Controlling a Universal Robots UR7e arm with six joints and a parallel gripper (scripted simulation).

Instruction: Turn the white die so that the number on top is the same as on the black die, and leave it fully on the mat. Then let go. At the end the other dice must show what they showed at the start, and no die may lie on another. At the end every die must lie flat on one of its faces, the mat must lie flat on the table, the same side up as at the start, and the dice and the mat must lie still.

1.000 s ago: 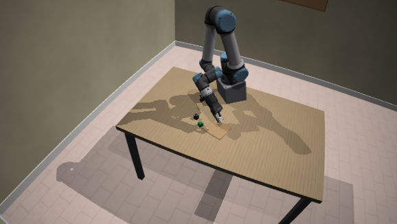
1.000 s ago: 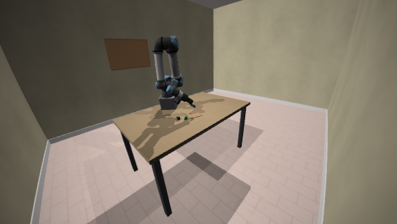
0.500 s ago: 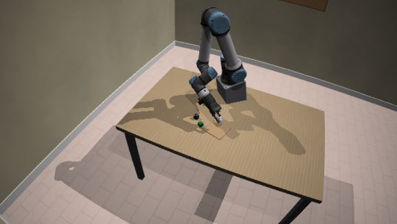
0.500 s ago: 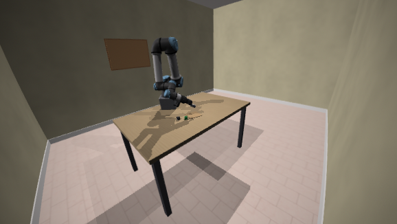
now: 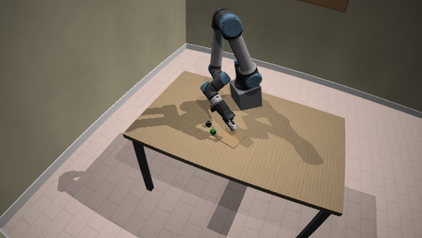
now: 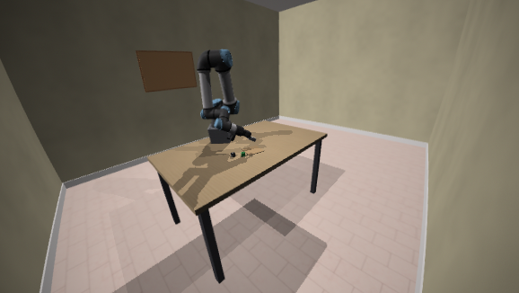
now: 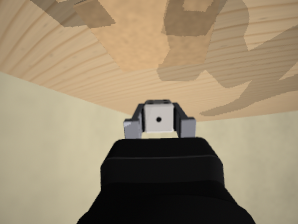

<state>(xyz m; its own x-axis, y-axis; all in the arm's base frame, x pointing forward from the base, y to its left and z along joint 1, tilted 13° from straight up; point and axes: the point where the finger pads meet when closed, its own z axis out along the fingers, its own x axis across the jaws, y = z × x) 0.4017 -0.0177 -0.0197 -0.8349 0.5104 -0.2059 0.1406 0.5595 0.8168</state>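
My gripper is now 10 cm above the tan mat. Round my hand: green die 13 cm to the right, 9 cm below, 1 cm behind; black die 17 cm to the right, 9 cm below, 7 cm behind; white die right at my hand.
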